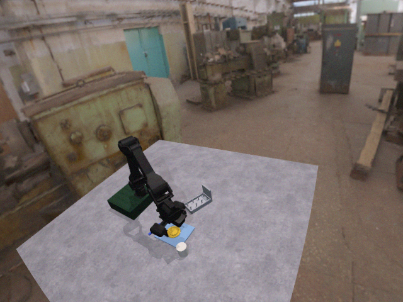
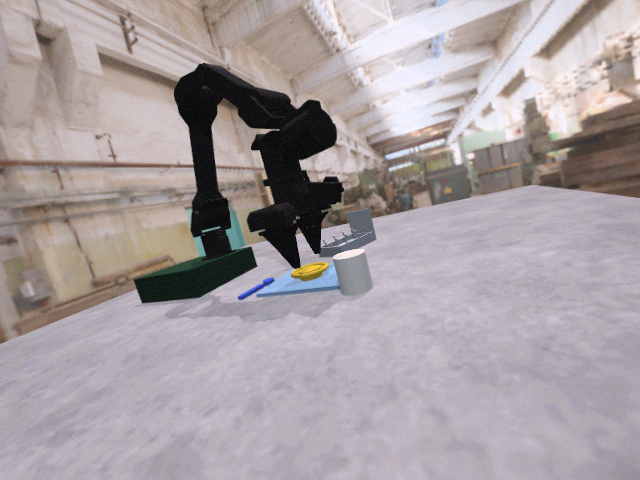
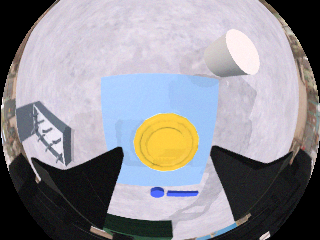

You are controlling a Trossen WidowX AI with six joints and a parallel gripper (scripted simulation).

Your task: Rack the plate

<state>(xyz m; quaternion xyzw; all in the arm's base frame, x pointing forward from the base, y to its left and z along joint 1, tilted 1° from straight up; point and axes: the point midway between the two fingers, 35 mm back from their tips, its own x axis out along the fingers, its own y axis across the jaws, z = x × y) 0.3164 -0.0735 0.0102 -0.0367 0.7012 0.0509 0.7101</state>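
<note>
Right now my gripper tip is 20 mm above the plate. Also, from my gripper tip: white cup 100 mm ahead, 50 mm to the right, 10 mm below; small blue spoon 100 mm behind, 30 mm below, 20 mm to the right; light blue mat 30 mm below, 10 mm to the left, 10 mm behind.
</note>
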